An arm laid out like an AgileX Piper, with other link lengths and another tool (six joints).
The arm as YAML. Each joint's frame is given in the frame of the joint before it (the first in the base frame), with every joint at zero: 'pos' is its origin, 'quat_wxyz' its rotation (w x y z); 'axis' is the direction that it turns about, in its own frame. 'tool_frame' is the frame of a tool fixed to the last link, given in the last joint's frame.
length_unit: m
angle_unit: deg
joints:
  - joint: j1
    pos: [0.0, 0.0, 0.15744]
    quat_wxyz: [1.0, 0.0, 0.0, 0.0]
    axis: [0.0, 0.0, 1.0]
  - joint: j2
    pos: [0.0, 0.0, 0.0]
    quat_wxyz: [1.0, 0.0, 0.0, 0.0]
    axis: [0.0, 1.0, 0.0]
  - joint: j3
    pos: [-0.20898, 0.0, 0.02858]
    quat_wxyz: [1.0, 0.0, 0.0, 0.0]
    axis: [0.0, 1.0, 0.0]
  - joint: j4
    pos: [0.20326, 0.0, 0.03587]
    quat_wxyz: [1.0, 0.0, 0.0, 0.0]
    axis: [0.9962, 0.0, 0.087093]
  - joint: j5
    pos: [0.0, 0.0, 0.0]
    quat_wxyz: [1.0, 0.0, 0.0, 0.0]
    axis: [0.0, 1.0, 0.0]
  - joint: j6
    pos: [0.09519, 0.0, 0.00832]
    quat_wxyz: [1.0, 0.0, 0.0, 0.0]
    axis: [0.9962, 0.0, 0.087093]
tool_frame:
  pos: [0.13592, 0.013, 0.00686]
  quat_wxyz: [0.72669, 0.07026, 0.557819, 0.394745]
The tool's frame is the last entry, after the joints.
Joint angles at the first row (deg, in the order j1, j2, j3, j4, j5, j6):
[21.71, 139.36, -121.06, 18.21, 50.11, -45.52]
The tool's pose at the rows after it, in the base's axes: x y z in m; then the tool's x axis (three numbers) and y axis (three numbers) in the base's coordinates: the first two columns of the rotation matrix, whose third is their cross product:
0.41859 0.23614 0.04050 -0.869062 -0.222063 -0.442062 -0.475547 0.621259 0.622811
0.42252 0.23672 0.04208 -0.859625 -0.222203 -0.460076 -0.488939 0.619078 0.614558
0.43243 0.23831 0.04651 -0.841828 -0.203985 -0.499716 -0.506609 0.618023 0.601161
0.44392 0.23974 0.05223 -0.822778 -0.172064 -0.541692 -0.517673 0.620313 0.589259
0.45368 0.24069 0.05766 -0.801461 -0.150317 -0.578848 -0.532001 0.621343 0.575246
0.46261 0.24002 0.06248 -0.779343 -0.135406 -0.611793 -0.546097 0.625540 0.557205
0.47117 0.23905 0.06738 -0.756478 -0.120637 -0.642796 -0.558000 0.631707 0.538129
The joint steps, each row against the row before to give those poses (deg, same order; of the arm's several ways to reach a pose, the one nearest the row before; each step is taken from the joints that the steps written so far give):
[0.06, 0.00, -0.06, 0.26, 0.03, -0.40]
[0.00, 0.00, 0.00, 0.00, -1.06, -0.48]
[0.00, 0.00, 0.00, 0.00, -2.72, -0.04]
[0.00, 0.00, 0.00, -0.12, -3.18, 0.70]
[0.00, 0.00, 0.01, -0.11, -2.76, 0.21]
[-0.06, 0.00, -0.01, -0.49, -2.45, 0.19]
[0.00, 0.00, 0.01, -0.78, -2.40, 0.51]

